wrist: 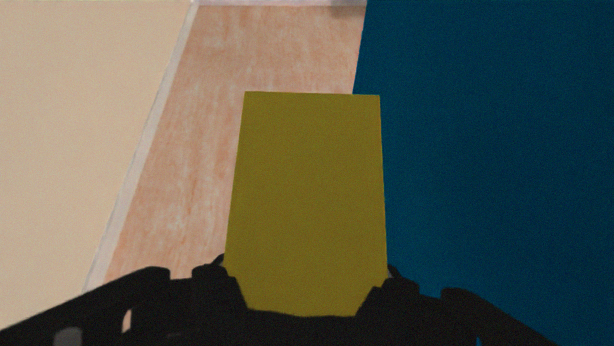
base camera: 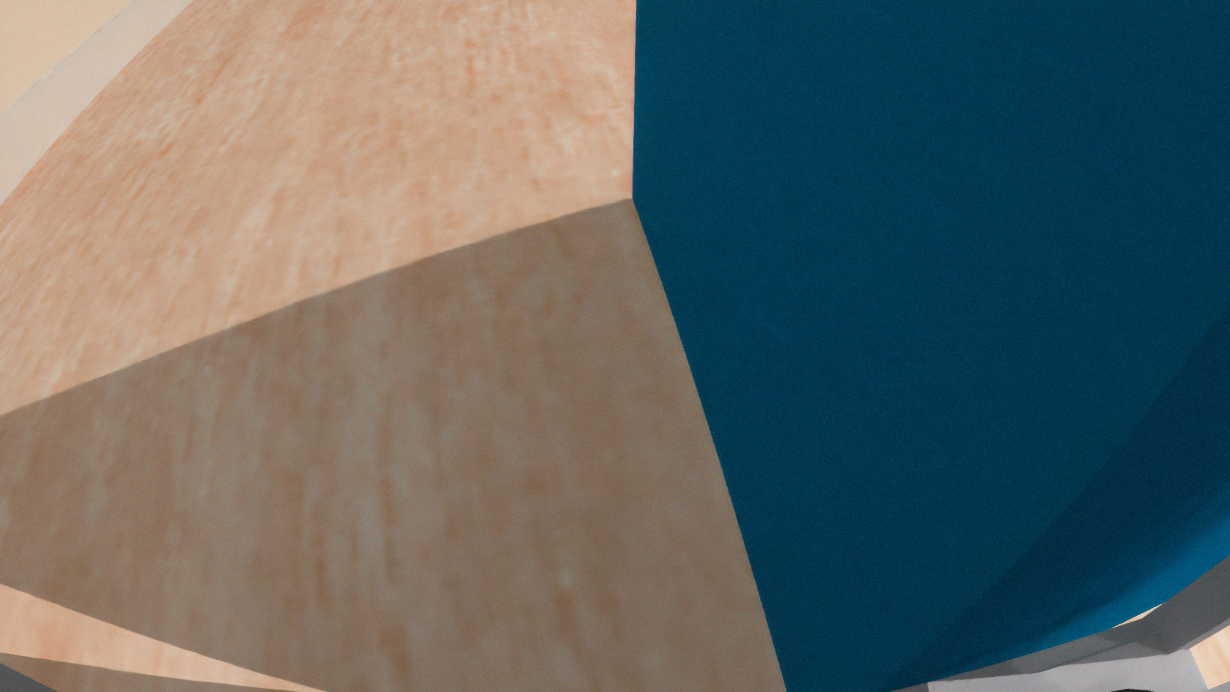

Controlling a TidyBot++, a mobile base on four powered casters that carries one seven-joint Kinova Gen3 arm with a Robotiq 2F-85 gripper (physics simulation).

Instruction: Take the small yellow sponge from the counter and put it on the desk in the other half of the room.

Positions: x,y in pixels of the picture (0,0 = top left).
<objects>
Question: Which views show the yellow sponge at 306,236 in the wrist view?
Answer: The wrist view only.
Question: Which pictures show my gripper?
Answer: The wrist view only.
</objects>
